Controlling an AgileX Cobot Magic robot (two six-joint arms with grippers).
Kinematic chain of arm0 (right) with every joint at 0, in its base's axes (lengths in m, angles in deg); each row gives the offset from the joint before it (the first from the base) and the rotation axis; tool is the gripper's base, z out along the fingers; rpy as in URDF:
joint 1: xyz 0 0 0.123 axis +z
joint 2: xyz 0 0 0 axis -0.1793 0.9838 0
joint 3: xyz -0.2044 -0.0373 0.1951 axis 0.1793 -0.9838 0
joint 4: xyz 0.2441 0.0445 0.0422 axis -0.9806 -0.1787 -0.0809
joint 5: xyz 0 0 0 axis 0.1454 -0.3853 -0.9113
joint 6: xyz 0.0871 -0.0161 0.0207 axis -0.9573 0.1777 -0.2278
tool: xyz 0 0 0 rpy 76.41 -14.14 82.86
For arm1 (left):
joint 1: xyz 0 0 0.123 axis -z
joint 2: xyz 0 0 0 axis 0.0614 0.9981 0
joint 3: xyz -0.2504 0.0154 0.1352 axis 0.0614 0.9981 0
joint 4: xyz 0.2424 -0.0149 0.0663 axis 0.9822 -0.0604 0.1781
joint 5: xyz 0 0 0 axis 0.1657 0.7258 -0.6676
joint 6: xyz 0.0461 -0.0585 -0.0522 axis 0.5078 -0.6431 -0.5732
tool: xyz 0 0 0 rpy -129.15 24.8 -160.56
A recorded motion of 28 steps. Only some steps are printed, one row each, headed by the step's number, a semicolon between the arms.
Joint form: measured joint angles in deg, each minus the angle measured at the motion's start. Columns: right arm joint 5, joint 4, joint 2, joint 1, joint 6, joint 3; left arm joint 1, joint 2, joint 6, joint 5, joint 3, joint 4.
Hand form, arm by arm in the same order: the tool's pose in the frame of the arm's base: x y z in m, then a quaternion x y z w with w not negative. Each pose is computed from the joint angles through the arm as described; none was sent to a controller.
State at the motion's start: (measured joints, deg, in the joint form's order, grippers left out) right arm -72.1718 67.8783 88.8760 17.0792 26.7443 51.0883; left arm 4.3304 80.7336 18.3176 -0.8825 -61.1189 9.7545
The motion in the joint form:
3: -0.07 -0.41 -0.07 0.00 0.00 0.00; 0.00 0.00 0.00 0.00 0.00 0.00
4: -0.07 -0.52 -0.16 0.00 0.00 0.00; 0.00 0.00 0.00 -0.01 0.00 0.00
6: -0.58 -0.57 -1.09 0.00 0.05 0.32; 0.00 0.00 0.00 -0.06 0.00 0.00
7: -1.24 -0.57 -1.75 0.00 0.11 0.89; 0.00 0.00 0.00 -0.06 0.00 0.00
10: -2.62 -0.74 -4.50 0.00 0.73 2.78; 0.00 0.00 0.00 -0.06 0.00 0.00
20: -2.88 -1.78 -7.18 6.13 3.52 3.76; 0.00 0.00 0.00 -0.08 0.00 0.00
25: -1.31 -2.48 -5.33 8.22 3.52 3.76; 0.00 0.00 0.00 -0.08 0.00 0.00
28: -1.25 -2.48 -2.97 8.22 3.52 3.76; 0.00 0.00 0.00 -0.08 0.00 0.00
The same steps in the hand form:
3: 0.3770 0.1936 0.1261 -0.17170 0.98324 0.00952 0.06063; 0.3637 -0.0948 0.2994 0.09067 0.94766 -0.26216 0.15809
4: 0.3769 0.1937 0.1268 -0.17112 0.98330 0.01049 0.06114; 0.3637 -0.0948 0.2994 0.09064 0.94765 -0.26215 0.15817
6: 0.3771 0.1938 0.1348 -0.17110 0.98288 0.01268 0.06720; 0.3638 -0.0948 0.2994 0.09051 0.94761 -0.26209 0.15859
7: 0.3778 0.1942 0.1420 -0.17141 0.98247 0.01407 0.07196; 0.3638 -0.0948 0.2994 0.09051 0.94761 -0.26209 0.15859
10: 0.3799 0.1955 0.1702 -0.17508 0.97931 0.02314 0.09877; 0.3638 -0.0948 0.2994 0.09051 0.94761 -0.26209 0.15859
20: 0.3559 0.2359 0.1945 -0.24525 0.96062 0.04301 0.12334; 0.3638 -0.0948 0.2994 0.09046 0.94759 -0.26207 0.15875
25: 0.3502 0.2520 0.1813 -0.25973 0.95712 0.04930 0.11846; 0.3638 -0.0948 0.2994 0.09046 0.94759 -0.26207 0.15875
28: 0.3520 0.2533 0.1635 -0.26026 0.95944 0.04233 0.09978; 0.3638 -0.0948 0.2994 0.09046 0.94759 -0.26207 0.15875

